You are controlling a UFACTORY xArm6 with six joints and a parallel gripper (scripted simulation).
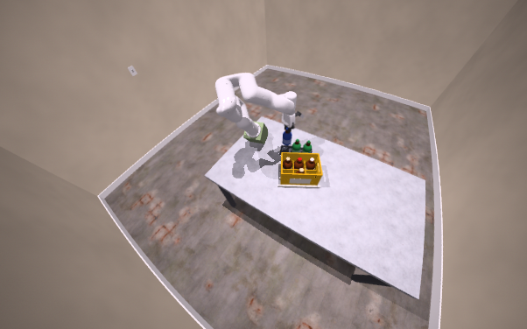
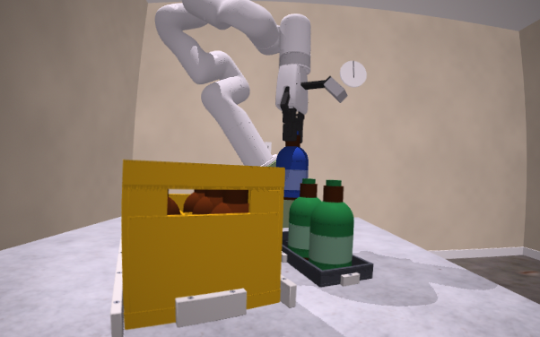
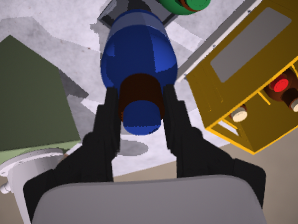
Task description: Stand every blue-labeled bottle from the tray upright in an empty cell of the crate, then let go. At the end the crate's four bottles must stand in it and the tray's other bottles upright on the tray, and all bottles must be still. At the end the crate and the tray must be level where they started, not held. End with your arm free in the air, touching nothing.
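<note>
Right now the blue-labeled bottle is 7 cm below my hand. Also, from my hand: dark tray: 8 cm ahead, 3 cm to the left, 25 cm below; then yellow crate: 20 cm ahead, 17 cm to the right, 18 cm below.
</note>
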